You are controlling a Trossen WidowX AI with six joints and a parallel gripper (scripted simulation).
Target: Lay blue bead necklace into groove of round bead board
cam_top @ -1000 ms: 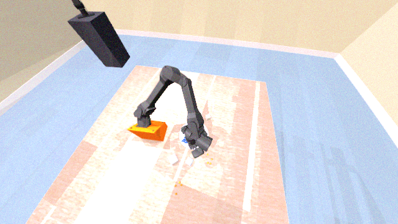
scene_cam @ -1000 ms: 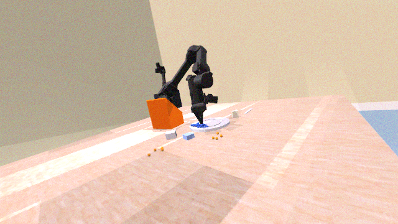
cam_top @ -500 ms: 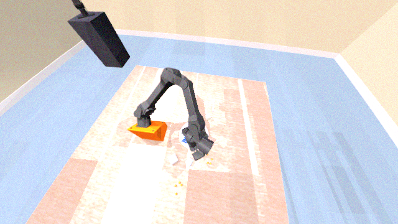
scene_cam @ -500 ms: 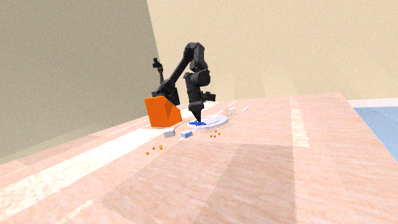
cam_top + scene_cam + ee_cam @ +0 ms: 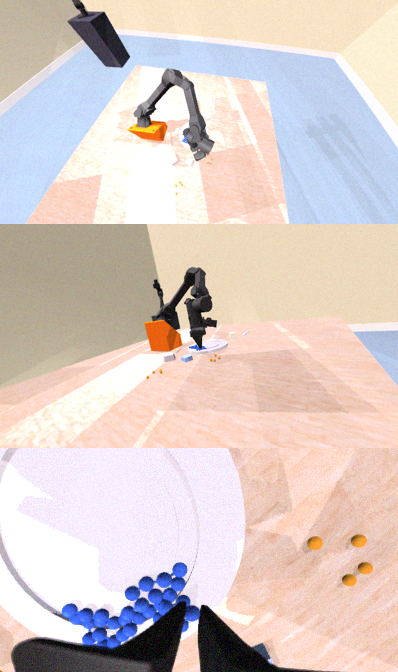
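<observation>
Right now my gripper tip is 1 cm past the round white bead board, 8 cm to the right of it and 1 cm above it. The rest, counted from my gripper tip: white block 12 cm behind, 9 cm to the right, 1 cm below; then light blue cube 2 cm behind, 9 cm to the right, 1 cm below; then beige cube 7 cm ahead, 22 cm to the left, 1 cm below.
</observation>
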